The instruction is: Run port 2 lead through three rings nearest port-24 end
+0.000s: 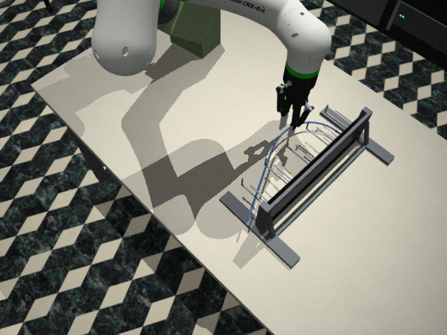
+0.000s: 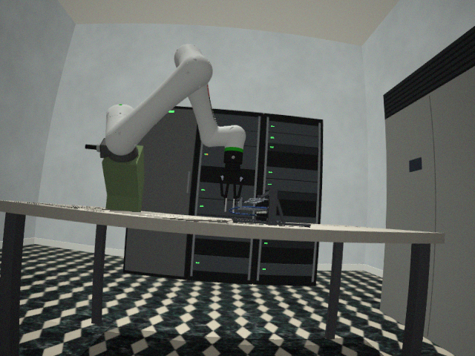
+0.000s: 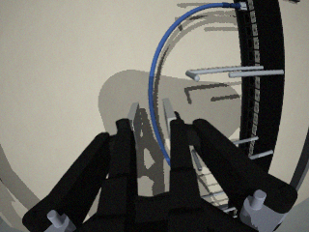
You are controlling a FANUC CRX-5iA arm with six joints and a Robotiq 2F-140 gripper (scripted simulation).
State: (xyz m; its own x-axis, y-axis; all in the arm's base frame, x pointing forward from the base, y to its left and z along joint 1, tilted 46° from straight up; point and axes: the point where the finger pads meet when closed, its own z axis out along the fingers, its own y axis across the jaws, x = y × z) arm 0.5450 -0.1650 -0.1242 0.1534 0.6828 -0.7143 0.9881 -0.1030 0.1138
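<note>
Now: the dark grey rack 150 mm ahead of my hand and 80 mm to the right of it.
</note>
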